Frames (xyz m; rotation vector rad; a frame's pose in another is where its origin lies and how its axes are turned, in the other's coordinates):
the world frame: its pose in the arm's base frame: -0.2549 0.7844 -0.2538 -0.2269 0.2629 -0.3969
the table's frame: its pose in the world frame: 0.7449 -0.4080 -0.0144 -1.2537 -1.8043 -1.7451
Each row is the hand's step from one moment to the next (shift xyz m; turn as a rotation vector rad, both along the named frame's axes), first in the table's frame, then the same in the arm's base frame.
Working: the table's frame: its pose in the arm's base frame: 0.2606 0.1118 -0.3123 -1.9454 -1.7192 -1.4902

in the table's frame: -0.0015 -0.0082 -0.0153 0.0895 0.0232 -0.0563
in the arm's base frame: -0.0150 -0.0084 0.0026 -0.0259 0.0147 0.1041
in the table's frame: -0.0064 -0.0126 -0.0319 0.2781 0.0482 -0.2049
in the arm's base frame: -0.0271 -0.0213 0.0052 -0.1166 0.0338 0.3270
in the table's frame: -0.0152 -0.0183 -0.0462 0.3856 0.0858 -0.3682
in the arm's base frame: -0.0385 -0.0348 0.0032 -0.1932 -0.0154 0.5041
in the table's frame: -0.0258 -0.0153 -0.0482 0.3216 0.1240 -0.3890
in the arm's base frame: -0.0356 -0.0442 -0.0021 -0.1641 -0.0847 0.4858
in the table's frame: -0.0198 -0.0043 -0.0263 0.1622 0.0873 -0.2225
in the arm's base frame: -0.0153 -0.0293 -0.0034 -0.0773 -0.0685 0.2698
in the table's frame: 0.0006 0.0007 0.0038 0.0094 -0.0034 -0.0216
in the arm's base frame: 0.0026 0.0027 -0.0011 -0.0162 -0.0069 0.0160
